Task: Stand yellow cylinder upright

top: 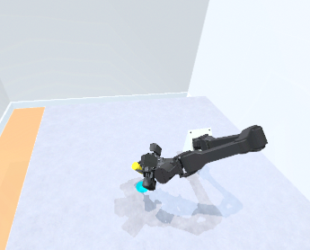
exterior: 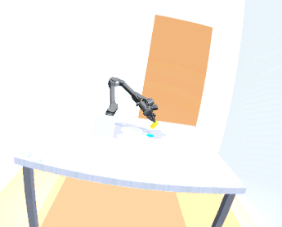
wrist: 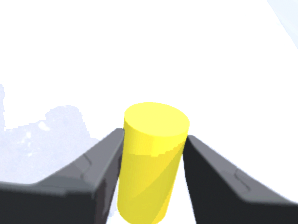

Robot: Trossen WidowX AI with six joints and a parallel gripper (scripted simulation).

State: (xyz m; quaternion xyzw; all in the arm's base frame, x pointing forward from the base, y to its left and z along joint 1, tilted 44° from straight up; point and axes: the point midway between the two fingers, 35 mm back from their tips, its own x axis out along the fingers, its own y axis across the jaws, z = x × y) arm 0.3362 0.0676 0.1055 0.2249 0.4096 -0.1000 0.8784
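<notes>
My gripper tip is 12 cm above the cyan circle, 3 cm to the right of it and 3 cm past it. Also, from my gripper tip: yellow cylinder: 2 cm below, 1 cm behind.
</notes>
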